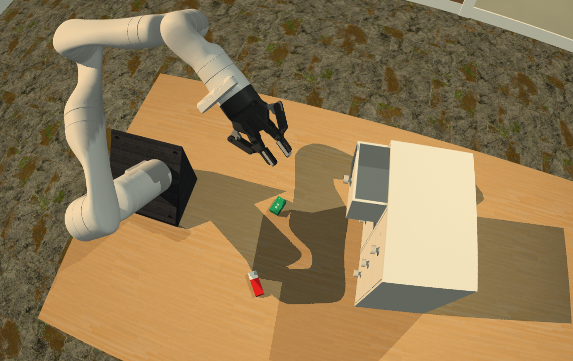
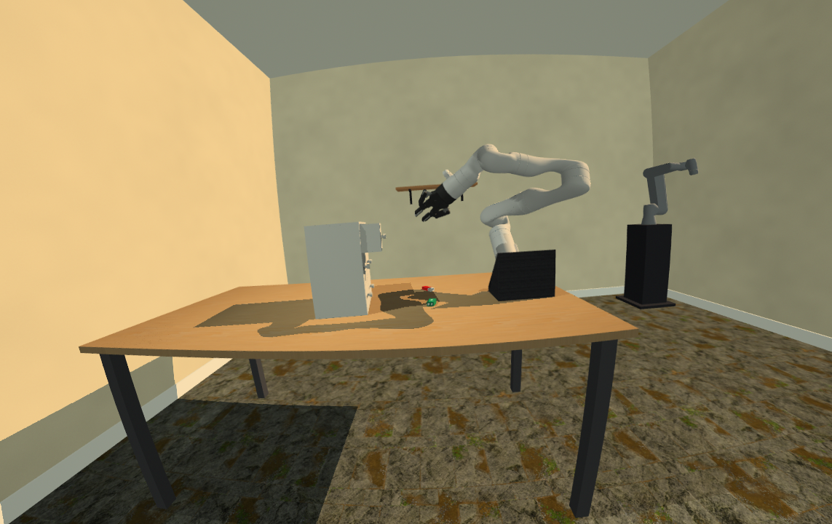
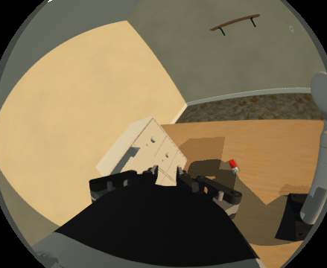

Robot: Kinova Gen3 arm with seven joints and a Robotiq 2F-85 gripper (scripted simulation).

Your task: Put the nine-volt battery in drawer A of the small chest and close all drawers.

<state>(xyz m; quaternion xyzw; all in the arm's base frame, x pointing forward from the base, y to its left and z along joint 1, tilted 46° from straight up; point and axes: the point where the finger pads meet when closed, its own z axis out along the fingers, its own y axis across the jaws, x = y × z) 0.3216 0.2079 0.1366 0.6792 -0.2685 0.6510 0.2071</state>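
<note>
The green nine-volt battery lies 330 mm below my hand, 30 mm to the left of it and 10 mm behind it. Round my hand: drawer 240 mm ahead, 90 mm below, 40 mm to the left.
</note>
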